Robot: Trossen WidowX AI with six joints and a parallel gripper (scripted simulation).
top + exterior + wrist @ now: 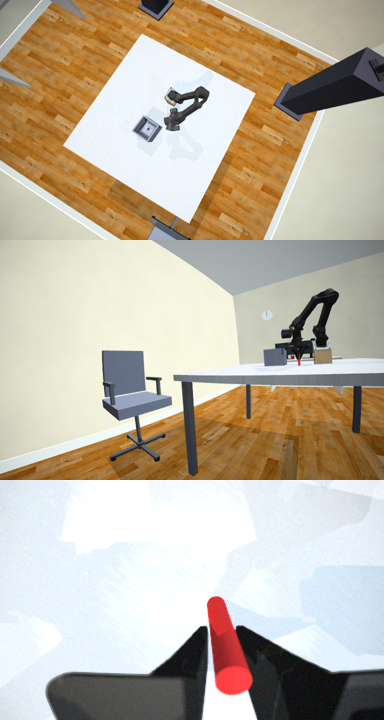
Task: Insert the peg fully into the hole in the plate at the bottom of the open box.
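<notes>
My hand is 200 mm short of the pale plate, 150 mm to the left of it and 30 mm above it. Round my hand: red peg 40 mm below.
</notes>
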